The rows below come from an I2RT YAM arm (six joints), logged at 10 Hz.
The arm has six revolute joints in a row. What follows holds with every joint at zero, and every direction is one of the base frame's. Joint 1 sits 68 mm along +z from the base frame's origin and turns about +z. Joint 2 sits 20 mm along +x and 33.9 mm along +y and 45.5 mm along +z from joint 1 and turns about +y. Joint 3 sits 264 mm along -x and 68.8 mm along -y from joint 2 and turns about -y. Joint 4 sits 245 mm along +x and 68.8 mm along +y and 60 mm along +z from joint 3 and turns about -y. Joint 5 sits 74 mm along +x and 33.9 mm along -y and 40.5 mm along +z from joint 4 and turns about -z. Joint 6 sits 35.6 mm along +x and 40.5 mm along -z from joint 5 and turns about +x. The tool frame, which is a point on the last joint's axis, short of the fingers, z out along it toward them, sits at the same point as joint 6; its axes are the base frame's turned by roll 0, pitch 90 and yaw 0 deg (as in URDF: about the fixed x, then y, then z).
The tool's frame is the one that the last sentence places.
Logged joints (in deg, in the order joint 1, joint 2, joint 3, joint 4, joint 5, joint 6), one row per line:
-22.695, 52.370, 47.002, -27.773, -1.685, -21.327
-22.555, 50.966, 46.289, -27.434, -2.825, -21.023
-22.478, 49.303, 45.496, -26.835, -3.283, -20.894
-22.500, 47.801, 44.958, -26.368, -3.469, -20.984
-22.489, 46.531, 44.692, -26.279, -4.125, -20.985
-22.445, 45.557, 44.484, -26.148, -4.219, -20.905
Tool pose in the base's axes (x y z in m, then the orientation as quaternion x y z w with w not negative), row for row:
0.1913, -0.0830, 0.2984, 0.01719, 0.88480, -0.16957, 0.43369
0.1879, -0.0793, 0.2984, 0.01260, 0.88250, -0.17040, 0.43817
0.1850, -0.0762, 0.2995, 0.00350, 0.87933, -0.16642, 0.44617
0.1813, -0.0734, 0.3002, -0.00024, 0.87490, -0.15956, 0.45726
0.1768, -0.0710, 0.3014, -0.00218, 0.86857, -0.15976, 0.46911
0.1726, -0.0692, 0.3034, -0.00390, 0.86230, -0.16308, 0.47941
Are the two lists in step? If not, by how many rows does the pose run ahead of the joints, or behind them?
The pose runs 2 rows behind the joints: the pose in row i belongs to the joints in row i - 2.
